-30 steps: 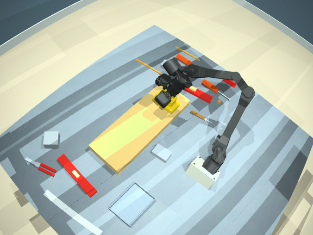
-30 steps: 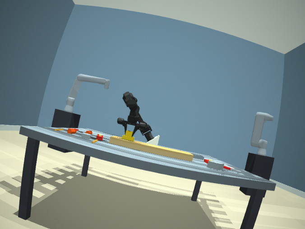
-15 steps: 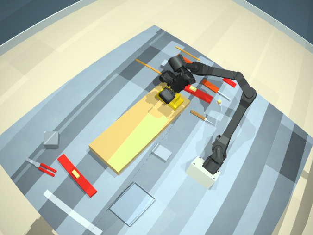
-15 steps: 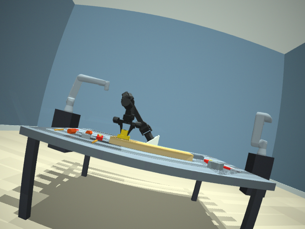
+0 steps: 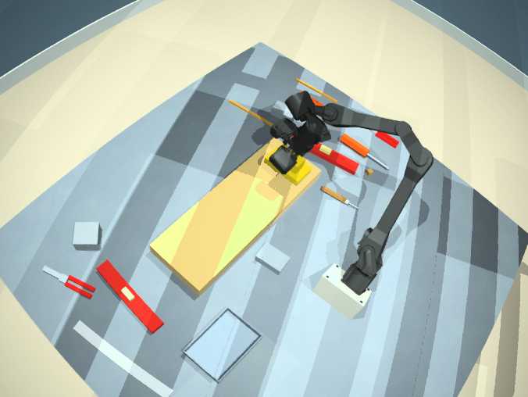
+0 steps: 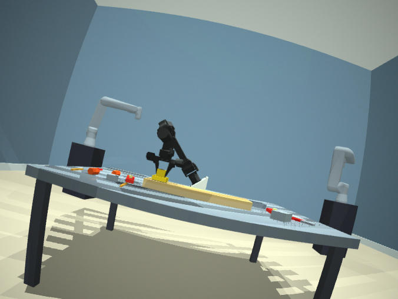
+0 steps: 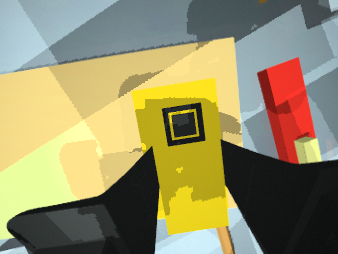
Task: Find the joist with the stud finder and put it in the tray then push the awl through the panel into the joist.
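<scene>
Now: gripper tip 27 cm past the shallow grey tray, 49 cm to the right of it and 5 cm above it. The rest, counted from my gripper tip: awl: 19 cm behind, 7 cm to the right, 6 cm below; then square indicator: 2 cm ahead, 3 cm above; then yellow stud finder: 1 cm ahead, 2 cm above.
</scene>
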